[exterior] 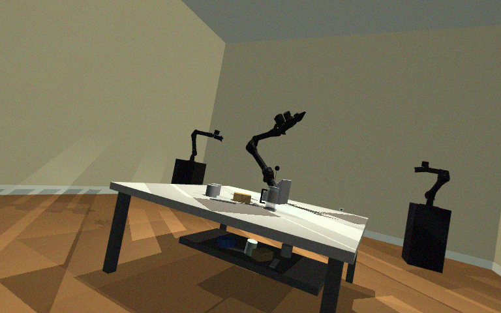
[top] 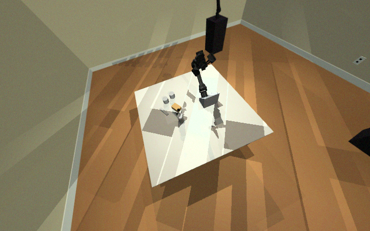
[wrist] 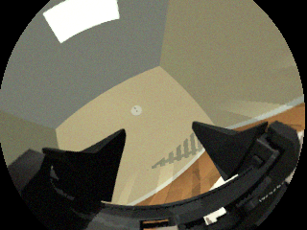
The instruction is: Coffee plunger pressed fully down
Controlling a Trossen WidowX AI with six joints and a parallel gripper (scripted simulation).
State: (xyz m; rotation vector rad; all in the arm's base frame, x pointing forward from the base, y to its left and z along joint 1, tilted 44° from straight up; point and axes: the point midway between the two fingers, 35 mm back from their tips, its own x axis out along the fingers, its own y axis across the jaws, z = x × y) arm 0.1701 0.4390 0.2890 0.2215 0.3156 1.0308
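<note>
My gripper tip is now 25 cm short of the coffee press, 6 cm to the left of it and 53 cm above it.
</note>
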